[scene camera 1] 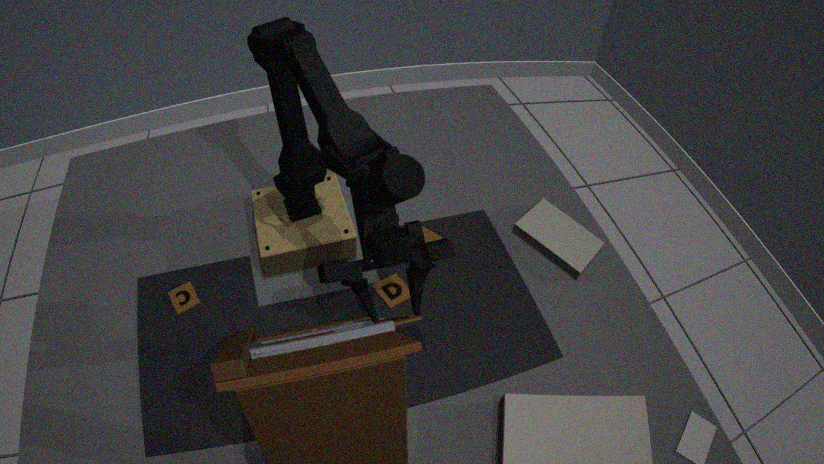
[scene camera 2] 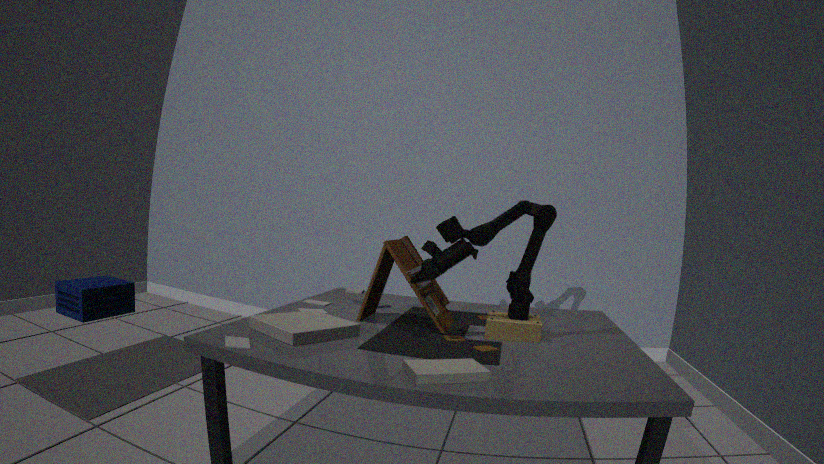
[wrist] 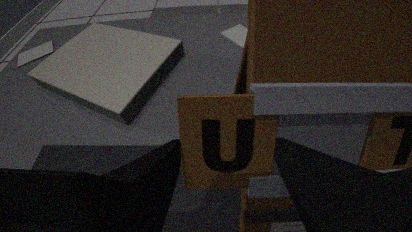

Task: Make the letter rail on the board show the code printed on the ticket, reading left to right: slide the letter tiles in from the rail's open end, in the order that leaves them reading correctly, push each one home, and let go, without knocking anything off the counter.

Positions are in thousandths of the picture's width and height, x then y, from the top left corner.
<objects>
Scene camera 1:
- gripper: 482, 693
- brown slanted board: 422, 842
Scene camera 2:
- gripper: 501, 607
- brown slanted board: 488, 542
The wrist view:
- gripper: 552, 631
</objects>
